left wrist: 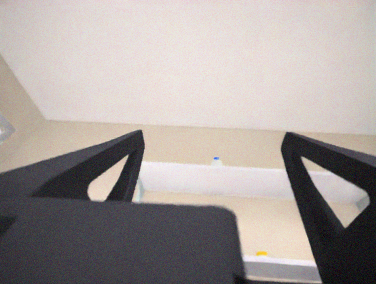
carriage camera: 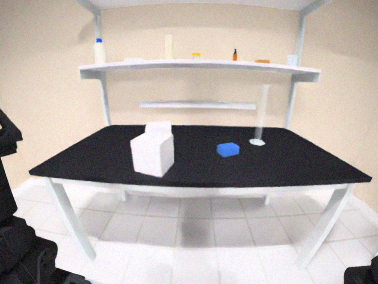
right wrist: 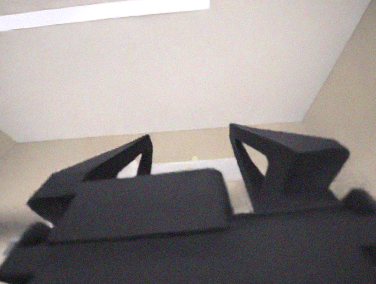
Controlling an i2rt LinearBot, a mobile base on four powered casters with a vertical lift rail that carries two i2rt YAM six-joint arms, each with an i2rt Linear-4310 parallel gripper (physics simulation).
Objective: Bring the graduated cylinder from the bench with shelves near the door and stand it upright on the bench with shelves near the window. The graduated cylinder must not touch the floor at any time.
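Frame: origin at the left arm's base, x right, y back, z down, level; millimetres.
Where they show: left gripper, fingertip midpoint: (left wrist: pixel 211 138); right gripper, fingertip midpoint: (right wrist: pixel 189 135).
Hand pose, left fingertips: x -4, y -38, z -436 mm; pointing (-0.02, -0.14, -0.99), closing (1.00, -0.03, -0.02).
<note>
Each offset is from my left fingertips to the centre of the thing. "*": to the spot under its first point. Level surfaces: height alone.
The graduated cylinder @[dx +671, dy -741, dz +174 mm] (carriage camera: pixel 261 117), clear and tall with a pale foot, stands upright on the black top of the bench with shelves @[dz +342 mm] (carriage camera: pixel 195 172), at the right rear. It stands apart from both grippers. My left gripper (left wrist: pixel 211 138) is open and points up toward the ceiling and the upper shelf; its fingers do not show in the carriage view. My right gripper (right wrist: pixel 189 135) is open with nothing between its fingers and also points up toward the ceiling. Which of the two benches this is, I cannot tell.
Two white boxes @[dx +151, dy -406, dz +277 mm] (carriage camera: pixel 152 154) stand left of centre on the bench, one behind the other. A blue block @[dx +469, dy -573, dz +322 mm] (carriage camera: pixel 228 149) lies left of the cylinder. The shelf @[dz -96 mm] (carriage camera: pixel 200 65) above holds a blue-capped bottle @[* dx -330, dy -841, dz -195 mm] (carriage camera: pixel 100 53), an orange bottle @[* dx +532, dy -923, dz -161 mm] (carriage camera: pixel 235 56) and other small items. A rail (carriage camera: pixel 197 105) runs behind.
</note>
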